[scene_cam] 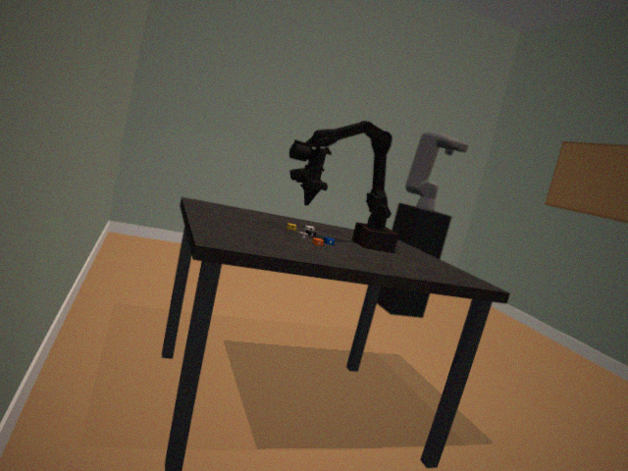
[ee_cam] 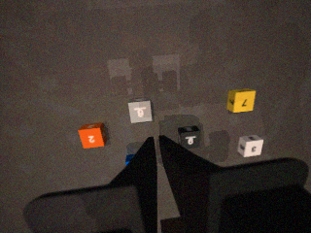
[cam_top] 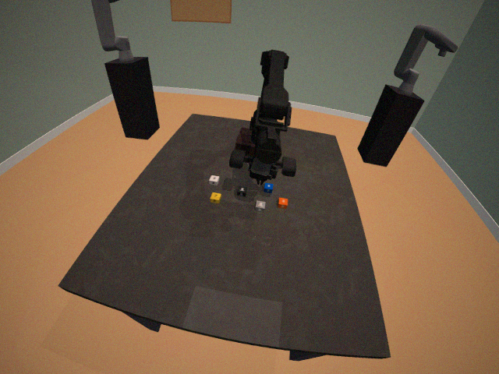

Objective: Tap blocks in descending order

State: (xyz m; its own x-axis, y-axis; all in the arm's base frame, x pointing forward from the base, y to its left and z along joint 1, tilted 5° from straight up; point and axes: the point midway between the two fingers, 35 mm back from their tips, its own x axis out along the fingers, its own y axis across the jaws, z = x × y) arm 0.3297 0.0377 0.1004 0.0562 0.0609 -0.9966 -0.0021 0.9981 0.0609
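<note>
Right now the white block is 180 mm to the right of my gripper tip, 110 mm below it and 100 mm behind it. From my gripper tip the other things lie so: black block (110 mm below, 70 mm behind, 60 mm to the right); then orange block (110 mm below, 90 mm to the left, 40 mm behind); then grey block (110 mm below, 10 mm to the left, 10 mm behind).
</note>
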